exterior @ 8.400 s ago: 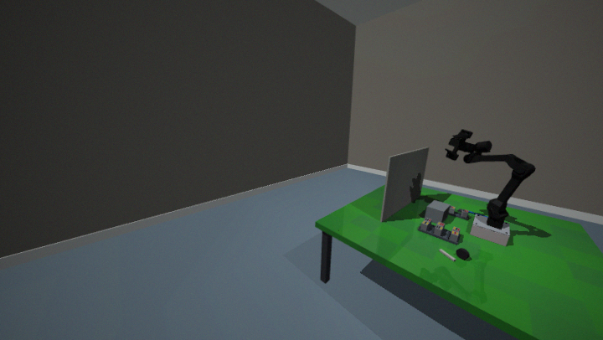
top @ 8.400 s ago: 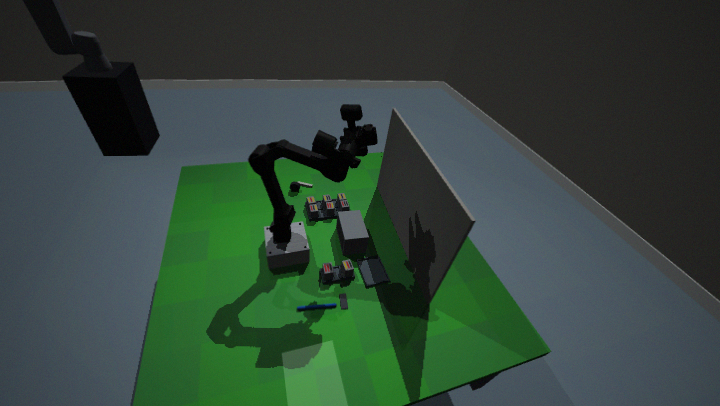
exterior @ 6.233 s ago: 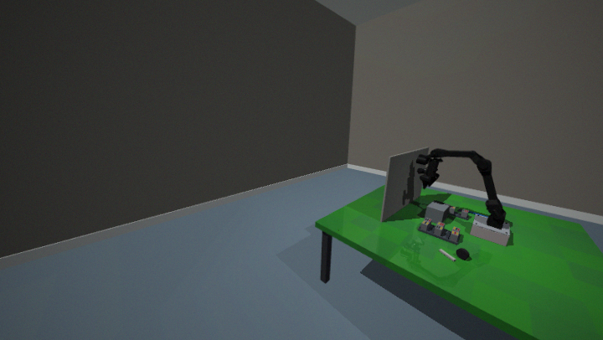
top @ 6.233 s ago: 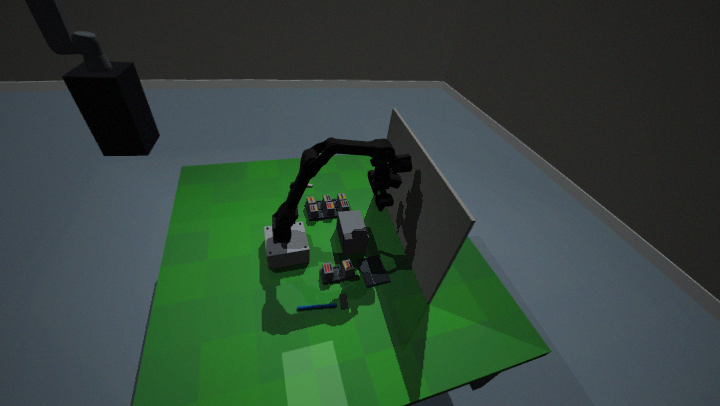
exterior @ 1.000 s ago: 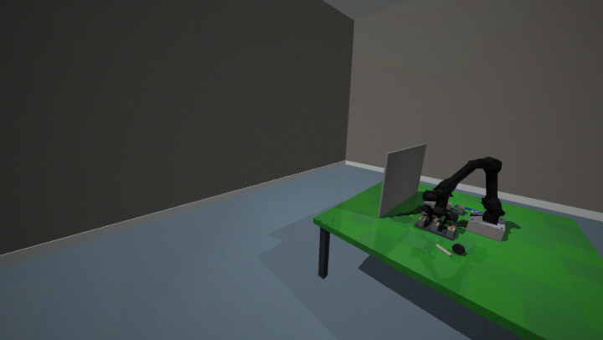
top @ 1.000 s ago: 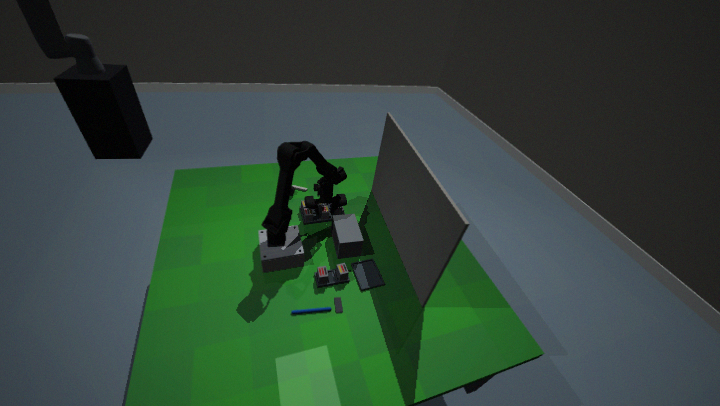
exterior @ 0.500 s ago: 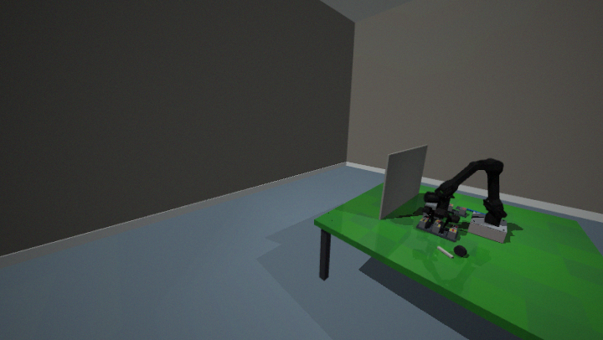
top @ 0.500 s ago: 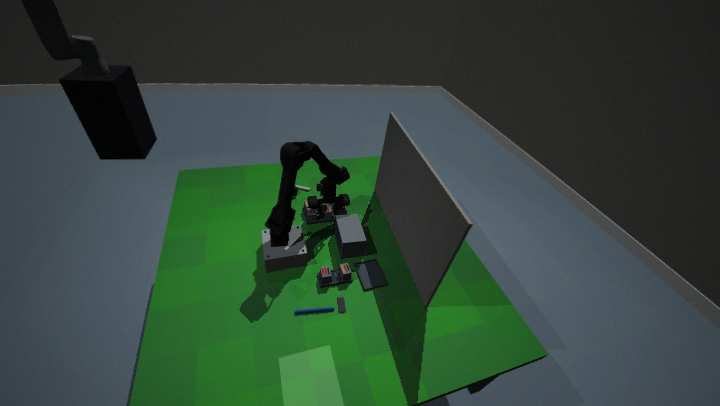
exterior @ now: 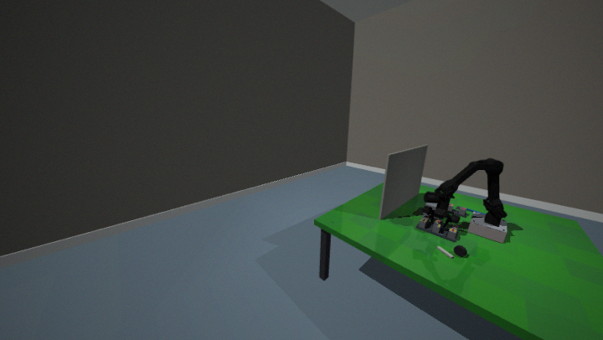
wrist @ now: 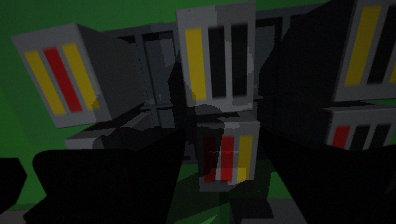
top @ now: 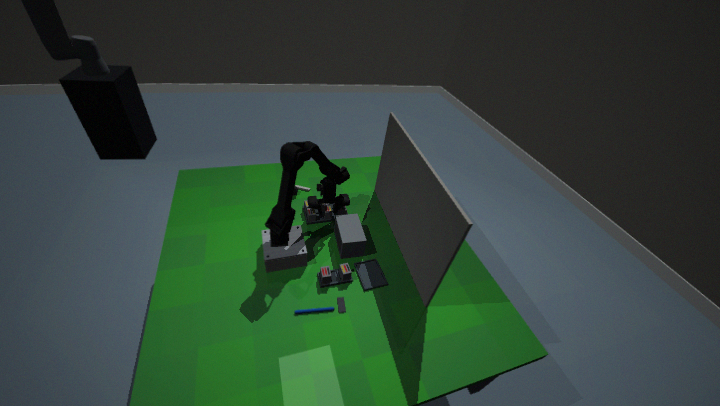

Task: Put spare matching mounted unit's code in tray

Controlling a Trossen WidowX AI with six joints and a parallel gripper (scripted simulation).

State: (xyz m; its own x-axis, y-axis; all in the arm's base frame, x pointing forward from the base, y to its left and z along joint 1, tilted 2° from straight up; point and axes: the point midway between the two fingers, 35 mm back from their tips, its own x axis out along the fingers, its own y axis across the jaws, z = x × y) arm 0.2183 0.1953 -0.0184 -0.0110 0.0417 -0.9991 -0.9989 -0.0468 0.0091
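Right now my gripper tip is 2 cm below the grey spare. Round my gripper tip: grey mounted unit (7 cm ahead, 16 cm to the right, 3 cm above); rack (1 cm behind, 34 cm to the right, 1 cm below); dark round thing (16 cm behind, 18 cm to the left, 1 cm above).
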